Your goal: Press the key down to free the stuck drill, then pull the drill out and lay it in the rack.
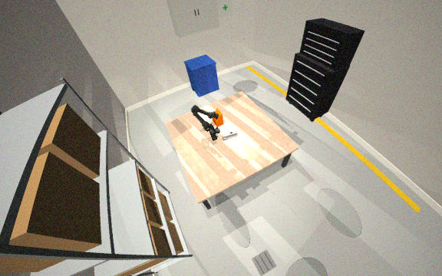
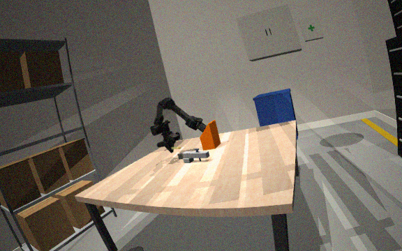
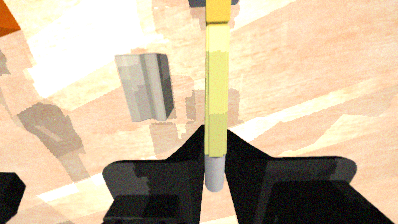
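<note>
Now: the grey grooved block 60 mm behind my gripper tip, 50 mm to the left of it and 50 mm below it. From my gripper tip the other things lie so: dark key (70 mm ahead, 210 mm to the left, 10 mm below); then grey sleeve (70 mm ahead, 190 mm to the left, 30 mm below); then drill (10 mm ahead, 40 mm to the left, 30 mm above).
</note>
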